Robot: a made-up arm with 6 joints.
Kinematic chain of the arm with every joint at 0, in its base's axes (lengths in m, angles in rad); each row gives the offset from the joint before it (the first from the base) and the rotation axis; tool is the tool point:
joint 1: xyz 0 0 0.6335 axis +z
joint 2: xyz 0.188 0 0 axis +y
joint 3: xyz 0 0 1.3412 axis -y
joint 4: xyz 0 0 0.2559 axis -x
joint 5: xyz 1.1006 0 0 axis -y
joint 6: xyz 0.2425 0 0 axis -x
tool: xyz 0 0 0
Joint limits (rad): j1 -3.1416..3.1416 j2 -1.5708..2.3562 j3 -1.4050..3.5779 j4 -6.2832..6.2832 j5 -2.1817..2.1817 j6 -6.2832..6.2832
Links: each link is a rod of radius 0.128 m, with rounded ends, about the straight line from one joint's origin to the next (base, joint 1, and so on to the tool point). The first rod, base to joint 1, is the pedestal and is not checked.
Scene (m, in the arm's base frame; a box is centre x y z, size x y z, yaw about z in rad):
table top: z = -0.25
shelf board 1: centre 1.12 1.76 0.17 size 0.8 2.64 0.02 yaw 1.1
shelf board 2: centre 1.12 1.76 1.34 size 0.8 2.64 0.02 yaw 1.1
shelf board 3: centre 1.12 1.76 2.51 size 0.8 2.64 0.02 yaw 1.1
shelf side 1: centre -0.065 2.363 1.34 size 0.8 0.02 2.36 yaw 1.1
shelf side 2: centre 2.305 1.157 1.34 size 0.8 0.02 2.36 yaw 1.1
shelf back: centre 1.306 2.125 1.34 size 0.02 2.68 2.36 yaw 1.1
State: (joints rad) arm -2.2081 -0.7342 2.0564 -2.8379 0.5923 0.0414
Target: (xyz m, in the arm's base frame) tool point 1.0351 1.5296 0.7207
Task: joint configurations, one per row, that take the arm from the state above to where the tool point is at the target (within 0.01 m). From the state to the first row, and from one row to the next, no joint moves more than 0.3 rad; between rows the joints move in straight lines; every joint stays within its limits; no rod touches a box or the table.
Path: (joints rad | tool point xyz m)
1: -2.2338 -0.5772 2.2812 -2.8357 0.6117 0.0414 | 1.0906 1.4647 2.0022
2: -2.2594 -0.4201 2.5061 -2.8334 0.6311 0.0414 | 1.0156 1.3024 2.0184
3: -2.2851 -0.2631 2.7309 -2.8312 0.6505 0.0414 | 0.9208 1.1305 2.0040
4: -2.3107 -0.1061 2.9557 -2.8290 0.6699 0.0414 | 0.8083 0.9541 1.9578
5: -2.2797 -0.3349 3.1792 -2.8188 0.6230 0.0414 | 0.8884 1.1049 1.3146
6: -2.2487 -0.5636 3.4027 -2.8085 0.5760 0.0414 | 0.7926 1.0532 0.7207
7: -2.2187 -0.7032 3.1320 -2.8122 0.5775 0.0414 | 0.9305 1.3003 0.7226
8: -2.1887 -0.8427 2.8614 -2.8159 0.5789 0.0414 | 1.0351 1.5296 0.7206

